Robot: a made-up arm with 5 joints.
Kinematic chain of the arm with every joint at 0, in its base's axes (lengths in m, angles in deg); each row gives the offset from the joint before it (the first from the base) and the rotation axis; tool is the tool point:
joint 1: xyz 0 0 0.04 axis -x
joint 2: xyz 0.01 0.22 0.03 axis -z
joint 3: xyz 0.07 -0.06 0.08 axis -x
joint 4: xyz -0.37 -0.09 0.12 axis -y
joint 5: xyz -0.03 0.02 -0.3 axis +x
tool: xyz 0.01 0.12 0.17
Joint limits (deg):
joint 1: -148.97..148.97
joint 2: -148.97..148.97
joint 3: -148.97..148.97
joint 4: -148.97..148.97
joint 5: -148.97..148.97
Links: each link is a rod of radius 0.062 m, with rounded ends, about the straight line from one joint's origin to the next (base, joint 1, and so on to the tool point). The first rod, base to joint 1, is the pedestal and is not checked.
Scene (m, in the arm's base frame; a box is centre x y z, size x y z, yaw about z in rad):
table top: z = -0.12
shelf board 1: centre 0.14 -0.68 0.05 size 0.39 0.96 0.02 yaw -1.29
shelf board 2: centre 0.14 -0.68 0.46 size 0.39 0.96 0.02 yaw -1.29
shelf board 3: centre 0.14 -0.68 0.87 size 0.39 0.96 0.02 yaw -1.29
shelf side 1: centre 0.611 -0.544 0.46 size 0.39 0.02 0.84 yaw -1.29
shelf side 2: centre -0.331 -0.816 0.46 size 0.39 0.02 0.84 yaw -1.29
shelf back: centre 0.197 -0.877 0.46 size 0.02 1 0.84 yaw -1.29
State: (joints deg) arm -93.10 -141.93 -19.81 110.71 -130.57
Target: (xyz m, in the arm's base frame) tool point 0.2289 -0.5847 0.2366
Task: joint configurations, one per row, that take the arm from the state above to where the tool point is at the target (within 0.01 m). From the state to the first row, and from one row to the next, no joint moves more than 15 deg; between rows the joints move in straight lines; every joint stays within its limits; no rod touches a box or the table.
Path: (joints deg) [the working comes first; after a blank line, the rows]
Joints at the target: -116.28 -111.44 -31.34 125.49 -130.82
Straight joint move there: touches shelf board 2.

1: -99.74 -144.28 -19.69 97.65 -136.70
2: -106.38 -146.62 -19.57 84.60 -142.84
3: -113.02 -148.97 -19.45 71.54 -148.97
4: -114.64 -143.70 -20.99 83.91 -142.36
5: -116.25 -138.44 -22.52 96.28 -135.75
6: -117.87 -133.17 -24.06 108.64 -129.14
7: -119.48 -127.90 -25.60 121.01 -122.52
8: -117.88 -119.67 -28.47 123.25 -126.67
9: -116.28 -111.44 -31.34 125.49 -130.82

